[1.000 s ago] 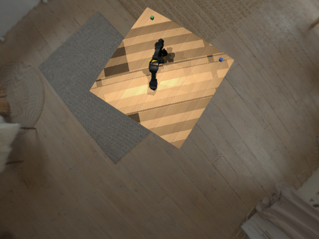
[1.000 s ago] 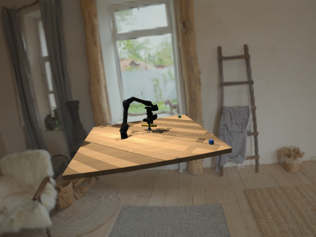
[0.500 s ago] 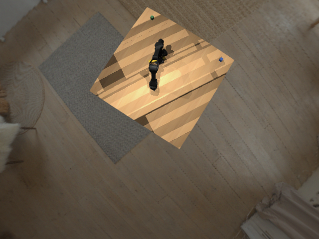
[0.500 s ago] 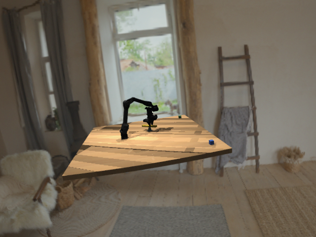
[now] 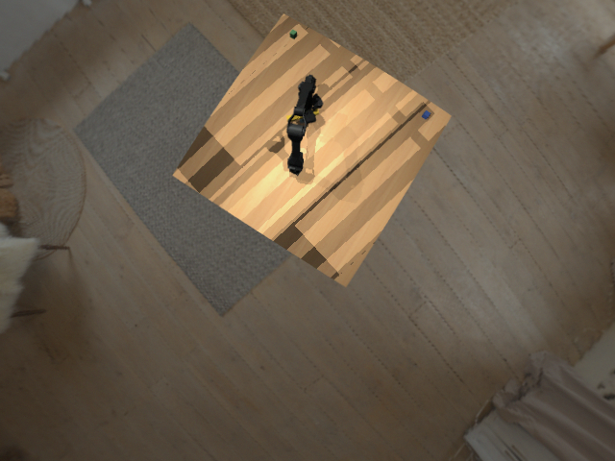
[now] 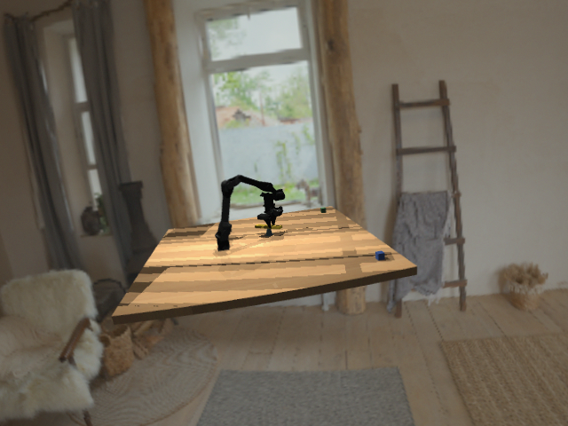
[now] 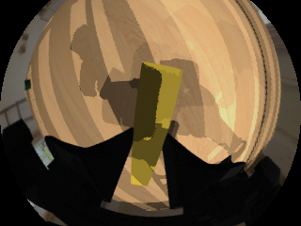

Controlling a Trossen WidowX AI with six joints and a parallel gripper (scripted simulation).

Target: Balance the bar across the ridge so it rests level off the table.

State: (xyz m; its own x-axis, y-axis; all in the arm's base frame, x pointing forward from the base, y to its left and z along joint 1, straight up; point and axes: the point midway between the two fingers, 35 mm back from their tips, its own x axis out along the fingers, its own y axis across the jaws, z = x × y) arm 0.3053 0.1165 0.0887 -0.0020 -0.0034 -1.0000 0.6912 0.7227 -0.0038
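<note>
The yellow bar lies 2 cm behind my gripper tip and 2 cm to the left of it. Round my gripper tip: blue cube 43 cm ahead, 62 cm to the right, 4 cm below; green cube 43 cm ahead, 38 cm to the left, 4 cm below.
</note>
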